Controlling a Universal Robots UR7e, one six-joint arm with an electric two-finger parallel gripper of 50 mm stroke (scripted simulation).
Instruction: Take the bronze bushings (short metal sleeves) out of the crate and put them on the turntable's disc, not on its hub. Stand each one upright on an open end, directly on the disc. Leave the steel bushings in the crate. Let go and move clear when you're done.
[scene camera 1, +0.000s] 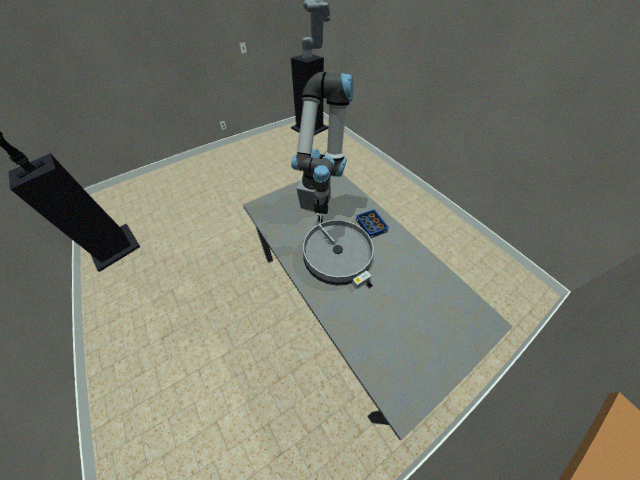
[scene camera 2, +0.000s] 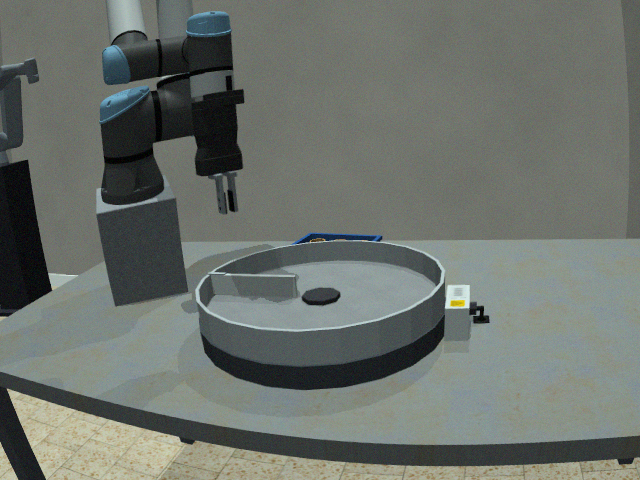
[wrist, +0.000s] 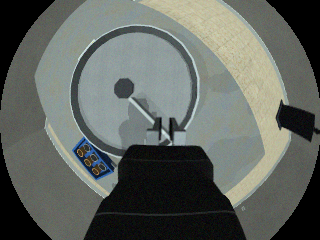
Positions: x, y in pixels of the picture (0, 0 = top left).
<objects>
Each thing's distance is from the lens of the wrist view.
gripper (wrist: 165, 124): 16 cm
turntable disc (wrist: 145, 66): 34 cm
</objects>
